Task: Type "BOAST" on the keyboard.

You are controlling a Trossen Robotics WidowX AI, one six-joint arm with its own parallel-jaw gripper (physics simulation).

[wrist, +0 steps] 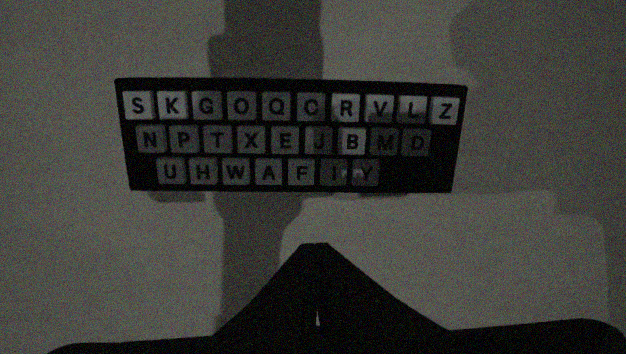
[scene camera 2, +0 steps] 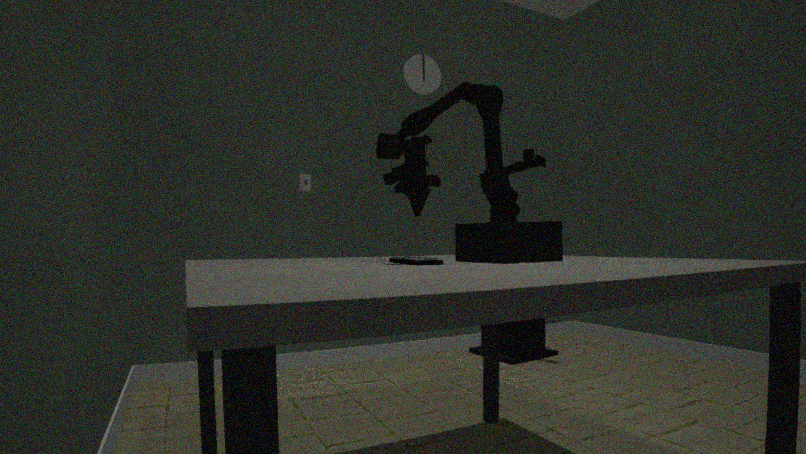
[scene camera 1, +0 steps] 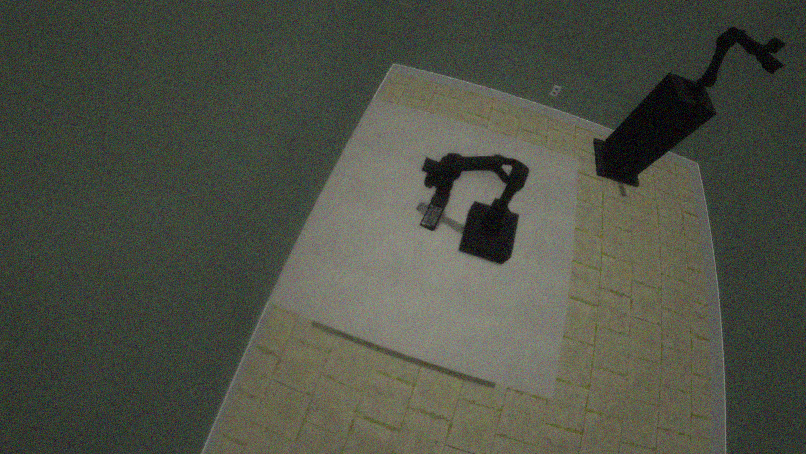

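Where they show: gripper, between the fingertips: [wrist: 314,255] [scene camera 2: 417,216] [scene camera 1: 441,197]; arm's base, origin of its link: [scene camera 2: 502,222] [scene camera 1: 495,222].
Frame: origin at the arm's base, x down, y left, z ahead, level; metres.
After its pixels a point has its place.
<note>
The black keyboard [scene camera 1: 432,217] @(x 0.096, y 0.002, z 0.279 m) [scene camera 2: 416,261] @(x 0.102, y 0.051, z 0.330 m) [wrist: 292,156] @(x 0.100, y -0.046, z 0.263 m) lies flat on the table, its letter rows level in the wrist view. There, the S key [wrist: 138,105] @(x 0.095, y 0.038, z 0.312 m) is at the top left, the O key [wrist: 241,107] @(x 0.095, y -0.022, z 0.300 m) in the top row, the T key [wrist: 217,141] @(x 0.095, y -0.003, z 0.282 m) and the B key [wrist: 352,141] @(x 0.095, y -0.084, z 0.267 m) in the middle row, and the A key [wrist: 268,173] @(x 0.095, y -0.029, z 0.256 m) in the bottom row. Shadow darkens many keys; S and B are brighter. My gripper [scene camera 2: 417,214] @(x -0.015, y -0.054, z 0.261 m) [wrist: 314,255] @(x -0.015, y -0.054, z 0.261 m) is shut and empty, pointing down above the keyboard's level. Its tip appears below the bottom row in the wrist view.
The black base block [scene camera 1: 488,234] @(x 0.002, y 0.064, z 0.024 m) [scene camera 2: 508,242] @(x 0.058, y 0.131, z 0.102 m) of my arm stands on the white table [scene camera 1: 406,293] @(x 0.111, y 0.382, z 0.313 m) [scene camera 2: 315,281] @(x 0.111, y 0.367, z 0.701 m) beside the keyboard. A second arm [scene camera 1: 719,53] [scene camera 2: 527,162] stands beyond the table on a tall black pedestal [scene camera 1: 654,129]. Arm shadows cross the table around the keyboard.
</note>
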